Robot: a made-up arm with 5 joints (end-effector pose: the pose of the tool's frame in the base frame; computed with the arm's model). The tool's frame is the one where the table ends. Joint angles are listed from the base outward.
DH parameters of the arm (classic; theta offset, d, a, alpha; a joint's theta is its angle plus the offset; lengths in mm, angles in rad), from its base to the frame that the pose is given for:
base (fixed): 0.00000 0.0 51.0 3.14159
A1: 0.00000 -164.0 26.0 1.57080
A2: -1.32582 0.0 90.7 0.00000
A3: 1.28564 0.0 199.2 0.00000
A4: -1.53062 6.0 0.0 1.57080
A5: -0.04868 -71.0 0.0 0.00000
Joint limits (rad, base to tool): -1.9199..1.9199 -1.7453..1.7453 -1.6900..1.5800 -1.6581..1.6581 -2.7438..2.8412
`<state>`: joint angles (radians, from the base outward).
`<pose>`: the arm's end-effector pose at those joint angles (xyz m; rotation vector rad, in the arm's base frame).
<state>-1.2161 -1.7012 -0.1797 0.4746 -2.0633</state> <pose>0.0034 -0.1112 0.4315 2.9785 0.2785 -0.1068</pose>
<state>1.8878 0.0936 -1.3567 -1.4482 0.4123</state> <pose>0.0429 -0.0439 0.4713 1.9305 0.9209 -0.9471</pose>
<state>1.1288 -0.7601 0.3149 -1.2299 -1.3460</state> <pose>0.1206 -0.1331 0.4065 -0.4117 3.0786 -0.1545</pose>
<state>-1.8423 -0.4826 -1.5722 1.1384 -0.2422</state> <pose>0.0591 -0.0515 0.4809 2.2817 -1.2590 0.6193</pose>
